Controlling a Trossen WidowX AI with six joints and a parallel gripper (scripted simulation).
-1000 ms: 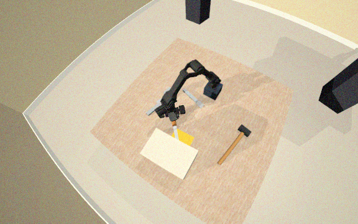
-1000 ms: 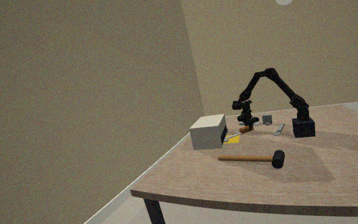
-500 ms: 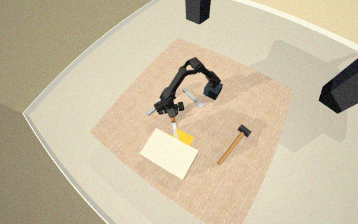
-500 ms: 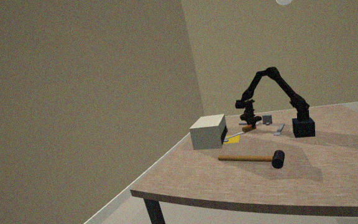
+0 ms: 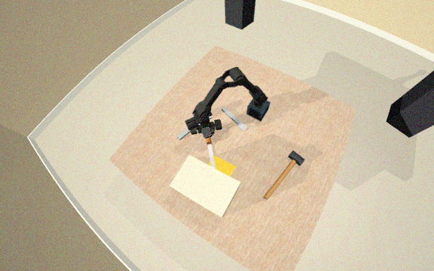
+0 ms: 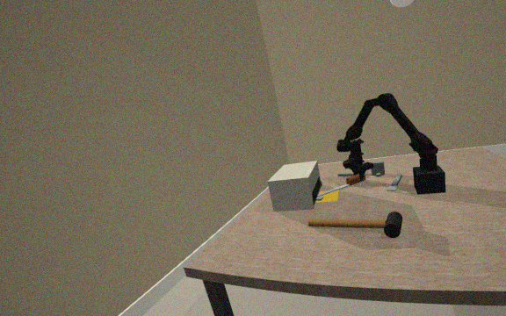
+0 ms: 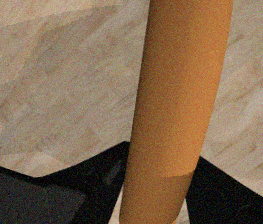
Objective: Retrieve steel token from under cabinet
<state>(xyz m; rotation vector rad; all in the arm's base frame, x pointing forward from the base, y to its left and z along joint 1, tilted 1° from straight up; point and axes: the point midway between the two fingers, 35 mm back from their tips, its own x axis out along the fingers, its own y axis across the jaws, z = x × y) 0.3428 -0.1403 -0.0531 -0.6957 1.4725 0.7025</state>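
My gripper tip is 90 mm past the tiny cube and 70 mm to the left of it. Also, from my gripper tip: grey t-shaped tool: 50 mm ahead, 110 mm to the right; grey flat tool: 190 mm behind, 90 mm to the left; grey block: 90 mm behind, 110 mm to the right, 30 mm above.
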